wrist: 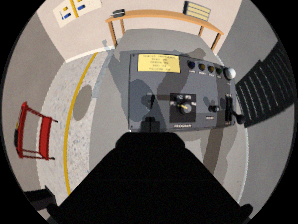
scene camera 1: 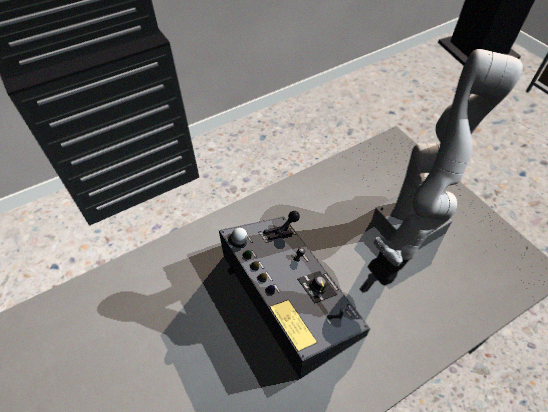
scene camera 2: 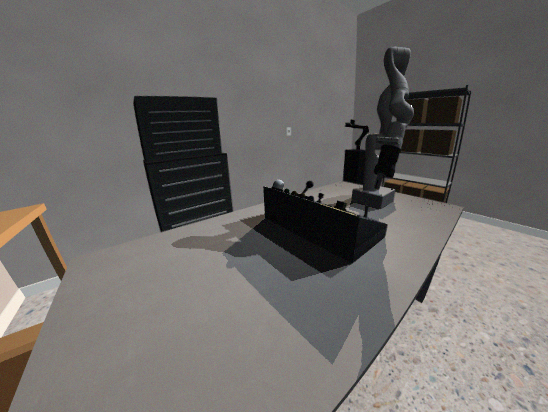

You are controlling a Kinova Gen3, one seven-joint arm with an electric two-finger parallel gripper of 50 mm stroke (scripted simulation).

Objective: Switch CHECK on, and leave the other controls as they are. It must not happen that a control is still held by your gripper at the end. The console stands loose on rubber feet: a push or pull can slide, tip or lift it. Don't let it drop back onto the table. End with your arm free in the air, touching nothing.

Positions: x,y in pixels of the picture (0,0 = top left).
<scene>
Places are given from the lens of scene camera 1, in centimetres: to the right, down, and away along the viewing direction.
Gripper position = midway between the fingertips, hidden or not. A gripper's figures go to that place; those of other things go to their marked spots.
gripper (scene camera 1: pixel 363 290): 26, 25, 128
dark console (scene camera 1: pixel 301 311): 8, 32, 131
</scene>
